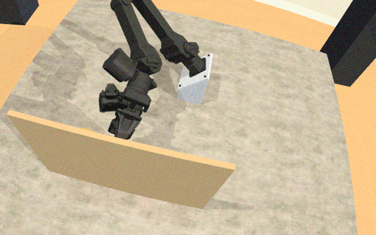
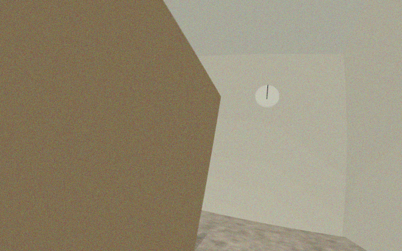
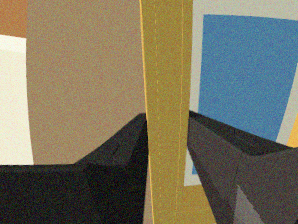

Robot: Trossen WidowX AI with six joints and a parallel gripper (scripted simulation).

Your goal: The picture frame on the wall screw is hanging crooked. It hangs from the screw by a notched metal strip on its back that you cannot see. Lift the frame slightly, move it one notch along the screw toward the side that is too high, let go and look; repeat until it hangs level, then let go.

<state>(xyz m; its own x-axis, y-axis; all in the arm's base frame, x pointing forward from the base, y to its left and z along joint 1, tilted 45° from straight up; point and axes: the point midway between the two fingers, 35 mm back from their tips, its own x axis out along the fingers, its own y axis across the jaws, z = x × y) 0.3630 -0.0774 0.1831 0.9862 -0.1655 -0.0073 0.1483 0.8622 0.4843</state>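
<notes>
My gripper tip is 10 mm to the left of the picture frame and 50 mm above it. The rest, counted from my gripper tip: tan wall panel 20 mm ahead, 70 mm below.
</notes>
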